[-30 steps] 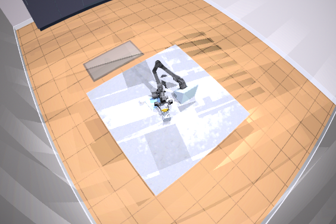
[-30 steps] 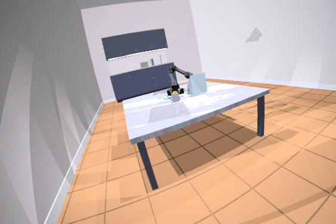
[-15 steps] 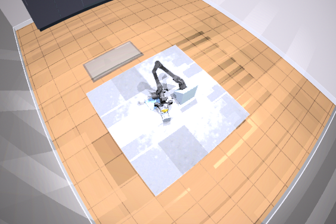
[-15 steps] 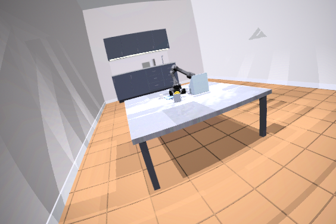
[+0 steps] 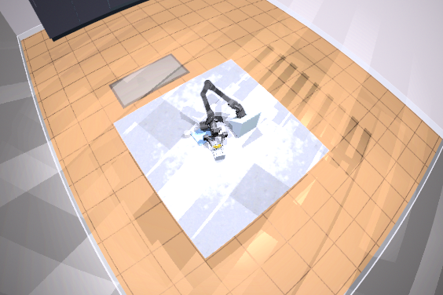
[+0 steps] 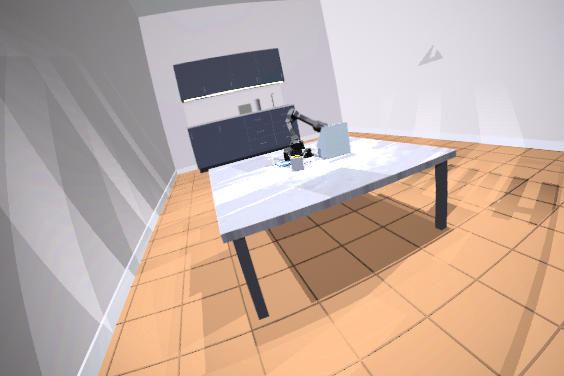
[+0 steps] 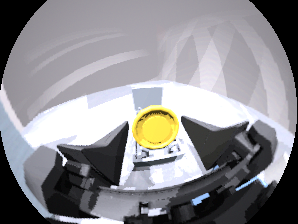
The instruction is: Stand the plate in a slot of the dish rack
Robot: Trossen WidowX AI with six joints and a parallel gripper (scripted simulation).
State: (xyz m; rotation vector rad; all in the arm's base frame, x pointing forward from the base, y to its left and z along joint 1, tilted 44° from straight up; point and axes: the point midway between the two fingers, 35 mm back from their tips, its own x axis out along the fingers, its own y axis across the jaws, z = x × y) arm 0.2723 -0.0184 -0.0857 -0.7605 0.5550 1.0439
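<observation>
Now: gripper tip 1 cm to the left of the yellow plate and 1 cm above it. Round my gripper tip: white cup (12 cm ahead, 23 cm to the right, 3 cm below); then blue mat (2 cm ahead, 17 cm to the right, 5 cm below); then dish rack (1 cm ahead, 2 cm to the left, 3 cm below).
</observation>
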